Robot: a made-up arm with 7 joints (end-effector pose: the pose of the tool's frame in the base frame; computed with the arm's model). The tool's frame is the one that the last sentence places.
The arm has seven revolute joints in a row. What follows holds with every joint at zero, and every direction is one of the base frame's.
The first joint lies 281 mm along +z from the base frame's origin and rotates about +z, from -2.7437 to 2.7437 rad.
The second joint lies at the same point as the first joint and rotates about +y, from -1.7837 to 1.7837 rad.
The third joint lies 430 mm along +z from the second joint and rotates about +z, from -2.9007 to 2.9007 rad.
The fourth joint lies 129 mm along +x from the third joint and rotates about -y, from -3.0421 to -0.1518 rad.
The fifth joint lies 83 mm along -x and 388 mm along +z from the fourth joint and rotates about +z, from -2.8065 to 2.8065 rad.
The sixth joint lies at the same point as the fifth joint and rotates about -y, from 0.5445 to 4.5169 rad.
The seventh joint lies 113 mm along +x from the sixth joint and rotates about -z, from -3.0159 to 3.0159 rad.
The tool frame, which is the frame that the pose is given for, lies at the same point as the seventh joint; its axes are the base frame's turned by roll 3.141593, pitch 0 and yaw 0 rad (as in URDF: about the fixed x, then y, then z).
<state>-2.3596 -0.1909 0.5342 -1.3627 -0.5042 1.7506 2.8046</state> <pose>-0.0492 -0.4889 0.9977 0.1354 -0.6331 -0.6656 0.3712</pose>
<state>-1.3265 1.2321 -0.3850 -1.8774 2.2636 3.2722 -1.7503</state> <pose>-0.1468 -0.4996 -0.0063 0.1981 0.5334 -0.8141 -0.1160</pose>
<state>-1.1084 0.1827 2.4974 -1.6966 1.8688 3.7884 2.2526</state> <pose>0.2052 0.3533 0.7760 0.3835 0.0914 0.7764 0.4918</pose>
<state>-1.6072 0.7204 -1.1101 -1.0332 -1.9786 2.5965 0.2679</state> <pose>-0.4238 -0.6682 0.6088 0.5116 0.4501 -0.1347 -0.7194</pose>
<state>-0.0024 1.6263 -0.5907 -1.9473 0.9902 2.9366 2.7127</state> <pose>0.3878 -0.3919 -0.1582 0.1866 -0.3390 -0.8832 0.2650</pose>
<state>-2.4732 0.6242 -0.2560 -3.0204 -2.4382 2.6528 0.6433</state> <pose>-0.1147 -0.1091 0.1588 0.1844 -0.8924 0.3871 0.1406</pose>
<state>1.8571 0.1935 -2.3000 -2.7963 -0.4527 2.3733 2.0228</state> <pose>0.4034 -0.1410 0.3745 0.2509 0.4738 -0.8436 0.0315</pose>
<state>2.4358 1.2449 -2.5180 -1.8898 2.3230 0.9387 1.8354</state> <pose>0.0890 0.4552 0.8628 0.3281 -0.7873 0.2809 0.4400</pose>
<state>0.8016 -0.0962 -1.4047 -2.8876 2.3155 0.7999 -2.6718</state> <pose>0.3438 -0.1683 0.3027 0.2964 -0.2749 -0.0257 -0.9143</pose>
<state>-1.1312 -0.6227 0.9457 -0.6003 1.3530 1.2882 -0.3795</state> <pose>0.1130 0.4624 1.1018 0.1443 -0.7250 -0.5786 -0.3446</pose>
